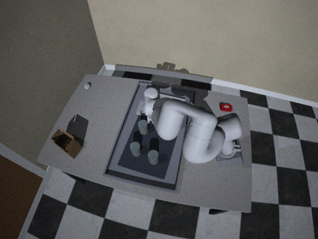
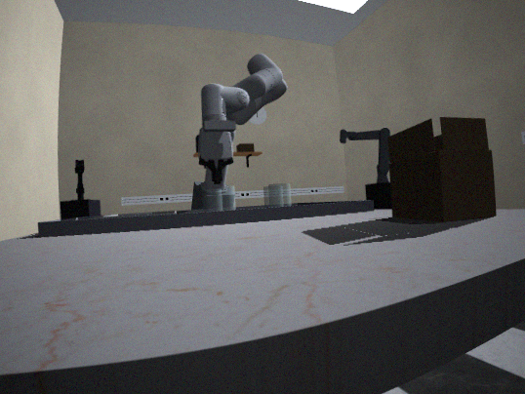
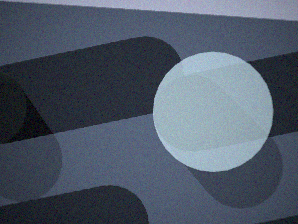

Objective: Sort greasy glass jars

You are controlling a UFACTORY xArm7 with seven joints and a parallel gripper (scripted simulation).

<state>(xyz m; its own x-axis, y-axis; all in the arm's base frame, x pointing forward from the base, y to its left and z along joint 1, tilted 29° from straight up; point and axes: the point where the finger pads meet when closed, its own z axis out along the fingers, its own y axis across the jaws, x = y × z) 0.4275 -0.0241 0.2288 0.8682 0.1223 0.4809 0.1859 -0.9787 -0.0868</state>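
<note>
The dark drying mat lies 2 cm behind my hand, 9 cm to the left of it and 12 cm below it. The rest, counted from my hand: light grey tray 3 cm ahead, 23 cm to the right, 12 cm below; then red object 42 cm behind, 44 cm to the right, 11 cm below; then cardboard box 48 cm ahead, 37 cm to the left, 6 cm below.
</note>
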